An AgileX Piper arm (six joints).
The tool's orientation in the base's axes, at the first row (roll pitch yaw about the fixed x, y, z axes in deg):
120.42 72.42 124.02
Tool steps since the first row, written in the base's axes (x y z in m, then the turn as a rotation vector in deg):
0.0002 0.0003 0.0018 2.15 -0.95 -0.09
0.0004 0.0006 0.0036 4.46 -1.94 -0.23
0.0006 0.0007 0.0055 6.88 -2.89 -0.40
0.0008 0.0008 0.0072 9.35 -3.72 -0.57
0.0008 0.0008 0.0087 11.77 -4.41 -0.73
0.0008 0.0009 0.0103 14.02 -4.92 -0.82
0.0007 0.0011 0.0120 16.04 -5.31 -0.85
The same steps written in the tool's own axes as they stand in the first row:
-0.0017 0.0008 -0.0001 -0.52 -1.03 2.05
-0.0033 0.0015 -0.0001 -1.02 -2.11 4.27
-0.0052 0.0021 -0.0002 -1.50 -3.17 6.60
-0.0068 0.0026 -0.0002 -1.97 -4.11 8.99
-0.0082 0.0030 -0.0005 -2.40 -4.92 11.34
-0.0097 0.0035 -0.0007 -2.82 -5.52 13.53
-0.0113 0.0042 -0.0011 -3.23 -5.99 15.49

